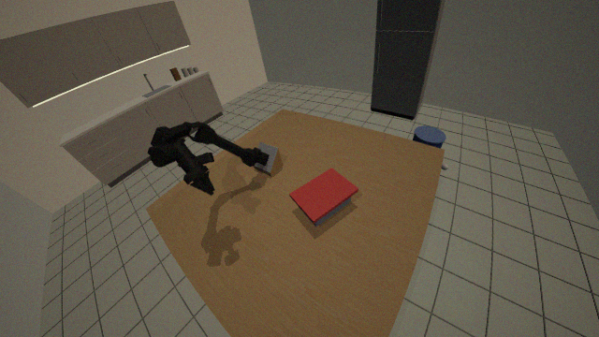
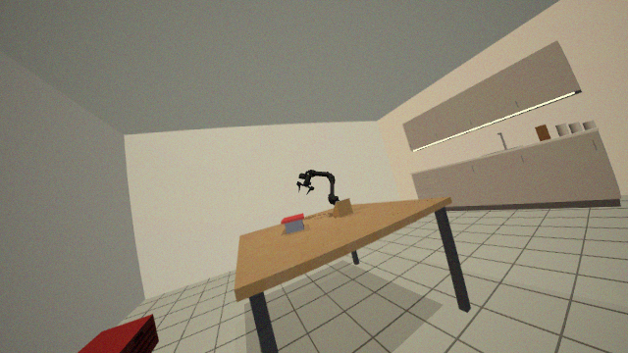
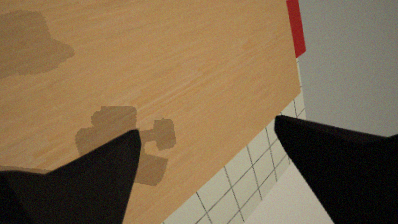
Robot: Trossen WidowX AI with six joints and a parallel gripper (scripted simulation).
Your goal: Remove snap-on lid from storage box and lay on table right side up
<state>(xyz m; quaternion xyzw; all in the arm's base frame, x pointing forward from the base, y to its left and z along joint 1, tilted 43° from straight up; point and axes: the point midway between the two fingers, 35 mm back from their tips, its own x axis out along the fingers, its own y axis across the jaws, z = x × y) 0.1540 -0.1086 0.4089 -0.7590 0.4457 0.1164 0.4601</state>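
My gripper tip is now 25 cm short of the lid, 31 cm to the right of it and 18 cm above it. Round my gripper tip: storage box (25 cm ahead, 31 cm to the left, 22 cm below).
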